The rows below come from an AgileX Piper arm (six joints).
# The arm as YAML. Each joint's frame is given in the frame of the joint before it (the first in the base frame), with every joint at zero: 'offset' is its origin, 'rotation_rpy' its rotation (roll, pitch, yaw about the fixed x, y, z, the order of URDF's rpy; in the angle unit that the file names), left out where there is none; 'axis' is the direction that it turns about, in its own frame. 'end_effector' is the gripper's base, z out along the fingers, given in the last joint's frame.
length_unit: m
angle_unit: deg
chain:
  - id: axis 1
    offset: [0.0, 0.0, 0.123]
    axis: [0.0, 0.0, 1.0]
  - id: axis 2
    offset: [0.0, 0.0, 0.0]
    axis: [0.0, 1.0, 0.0]
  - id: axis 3
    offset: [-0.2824, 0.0, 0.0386]
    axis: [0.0, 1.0, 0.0]
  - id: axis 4
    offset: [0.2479, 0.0, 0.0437]
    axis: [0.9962, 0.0, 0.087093]
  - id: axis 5
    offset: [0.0, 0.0, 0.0]
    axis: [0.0, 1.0, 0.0]
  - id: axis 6
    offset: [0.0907, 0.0, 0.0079]
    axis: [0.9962, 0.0, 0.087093]
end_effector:
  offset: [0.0, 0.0, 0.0]
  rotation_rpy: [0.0, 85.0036, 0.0]
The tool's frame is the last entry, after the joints.
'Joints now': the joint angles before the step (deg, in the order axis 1, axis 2, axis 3, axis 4, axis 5, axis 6). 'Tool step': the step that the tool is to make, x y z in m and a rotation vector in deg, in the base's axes. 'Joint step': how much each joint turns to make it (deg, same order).
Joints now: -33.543 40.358 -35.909 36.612 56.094 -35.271
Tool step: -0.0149 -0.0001 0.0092 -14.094 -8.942 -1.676
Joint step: -0.054 -7.115 1.729 -3.206 -8.792 -5.916
